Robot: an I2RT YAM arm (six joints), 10 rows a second.
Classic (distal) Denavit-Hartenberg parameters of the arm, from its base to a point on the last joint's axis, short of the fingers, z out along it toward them. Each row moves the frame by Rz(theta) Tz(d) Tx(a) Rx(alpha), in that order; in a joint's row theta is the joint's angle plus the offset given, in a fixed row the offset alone. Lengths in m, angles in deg.
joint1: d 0.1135; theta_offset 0; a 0.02; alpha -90
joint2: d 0; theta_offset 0; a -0.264; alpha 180
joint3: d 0; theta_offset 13.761; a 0.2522; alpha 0
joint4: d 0; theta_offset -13.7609; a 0.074; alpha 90
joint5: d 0; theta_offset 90; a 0; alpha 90
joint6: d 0.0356; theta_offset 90; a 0; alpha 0
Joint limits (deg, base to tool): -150..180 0..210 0..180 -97..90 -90..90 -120..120
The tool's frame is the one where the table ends.
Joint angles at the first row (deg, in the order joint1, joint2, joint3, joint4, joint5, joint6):
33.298, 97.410, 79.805, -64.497, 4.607, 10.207
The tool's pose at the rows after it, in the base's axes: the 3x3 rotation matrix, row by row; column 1 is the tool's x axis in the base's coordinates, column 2 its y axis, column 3 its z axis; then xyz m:
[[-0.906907 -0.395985 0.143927], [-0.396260 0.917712 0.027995], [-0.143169 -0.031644 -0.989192]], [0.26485 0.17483 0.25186]
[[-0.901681 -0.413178 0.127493], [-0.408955 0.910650 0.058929], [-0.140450 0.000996 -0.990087]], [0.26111 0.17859 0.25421]
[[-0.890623 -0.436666 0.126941], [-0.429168 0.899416 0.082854], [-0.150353 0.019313 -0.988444]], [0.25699 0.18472 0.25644]
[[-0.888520 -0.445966 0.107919], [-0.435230 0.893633 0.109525], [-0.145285 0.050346 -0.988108]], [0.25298 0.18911 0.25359]
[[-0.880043 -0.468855 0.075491], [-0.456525 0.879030 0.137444], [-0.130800 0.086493 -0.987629]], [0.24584 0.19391 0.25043]
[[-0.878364 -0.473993 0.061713], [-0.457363 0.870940 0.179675], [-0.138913 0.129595 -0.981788]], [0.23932 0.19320 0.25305]
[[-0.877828 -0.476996 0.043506], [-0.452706 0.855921 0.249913], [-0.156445 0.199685 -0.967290]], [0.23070 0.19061 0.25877]
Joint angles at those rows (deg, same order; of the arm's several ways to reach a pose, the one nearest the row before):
33.794, 96.695, 79.454, -64.978, 3.256, 10.102
34.524, 96.374, 79.630, -65.296, 1.358, 10.028
35.753, 96.076, 79.760, -64.974, 0.397, 9.910
36.627, 95.955, 78.974, -64.276, -1.347, 10.420
37.860, 95.588, 77.864, -63.983, -3.565, 10.371
38.231, 93.971, 76.613, -63.405, -5.909, 10.677
38.414, 91.368, 74.972, -62.526, -9.717, 11.156

